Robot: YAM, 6 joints.
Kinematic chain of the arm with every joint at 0, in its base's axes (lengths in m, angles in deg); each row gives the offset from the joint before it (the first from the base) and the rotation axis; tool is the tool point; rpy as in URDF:
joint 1: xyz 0 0 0.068 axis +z
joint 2: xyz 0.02 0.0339 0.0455 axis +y
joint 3: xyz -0.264 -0.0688 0 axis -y
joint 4: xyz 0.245 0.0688 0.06 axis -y
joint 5: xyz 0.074 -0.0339 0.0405 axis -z
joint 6: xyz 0.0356 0 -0.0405 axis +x
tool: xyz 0 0 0 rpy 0 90 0
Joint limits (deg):
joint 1: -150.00..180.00
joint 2: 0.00..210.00
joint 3: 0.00..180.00
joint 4: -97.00..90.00
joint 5: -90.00..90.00
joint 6: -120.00..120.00
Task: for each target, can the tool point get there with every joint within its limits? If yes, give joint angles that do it. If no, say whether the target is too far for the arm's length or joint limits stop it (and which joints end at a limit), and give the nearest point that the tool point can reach.
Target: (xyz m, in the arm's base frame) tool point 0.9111 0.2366 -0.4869
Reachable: no: too far | nearest point 0.5308 0.1378 -0.2212 | short by 0.474 m
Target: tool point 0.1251 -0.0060 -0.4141
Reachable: no: joint limits stop it (at a limit: joint 2) | nearest point 0.1407 -0.0067 -0.3639 | short by 0.053 m
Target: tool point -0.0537 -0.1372 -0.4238
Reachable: no: joint limits stop it (at a limit: joint 2) | nearest point -0.0586 -0.1498 -0.3695 | short by 0.056 m
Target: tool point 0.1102 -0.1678 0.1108
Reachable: yes | joints -50.22 77.16 18.66 4.02 39.63 16.80
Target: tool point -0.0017 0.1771 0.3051
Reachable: yes | joints 82.80 44.96 40.66 -16.95 -42.25 52.22
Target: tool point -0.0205 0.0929 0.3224
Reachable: yes | joints 101.20 17.51 34.24 -15.98 -3.29 -10.55
